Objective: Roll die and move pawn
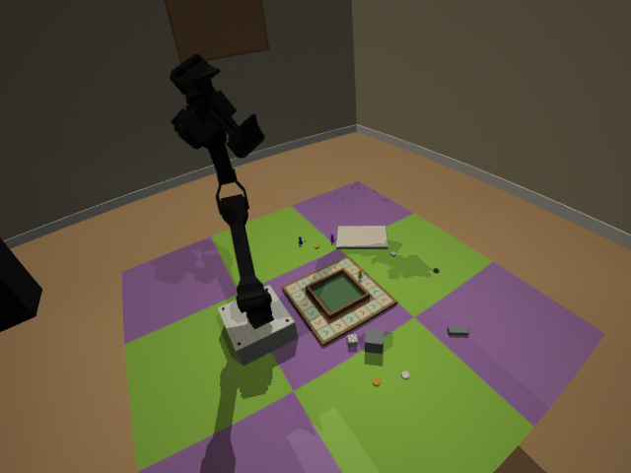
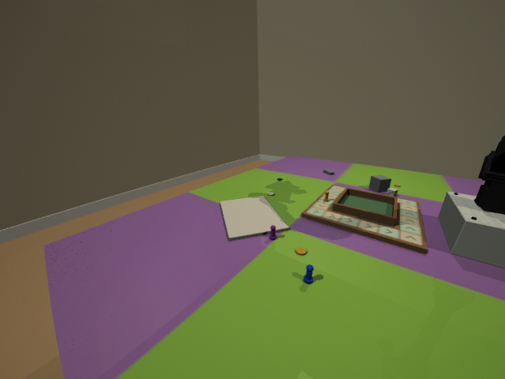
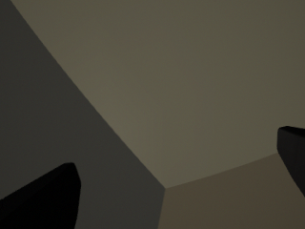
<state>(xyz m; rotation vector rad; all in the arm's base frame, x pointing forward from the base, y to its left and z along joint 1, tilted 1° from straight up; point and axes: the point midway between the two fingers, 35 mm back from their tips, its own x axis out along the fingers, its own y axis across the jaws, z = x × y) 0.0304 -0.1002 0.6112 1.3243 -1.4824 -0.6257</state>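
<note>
Now: gripper tip 16 cm short of the die, 6 cm to the left of it and 69 cm above it. Round my gripper tip: yellow pawn 34 cm ahead, 14 cm to the left, 68 cm below; then grey cube 20 cm ahead, 10 cm to the right, 68 cm below; then flat grey block 43 cm ahead, 23 cm to the right, 70 cm below.
</note>
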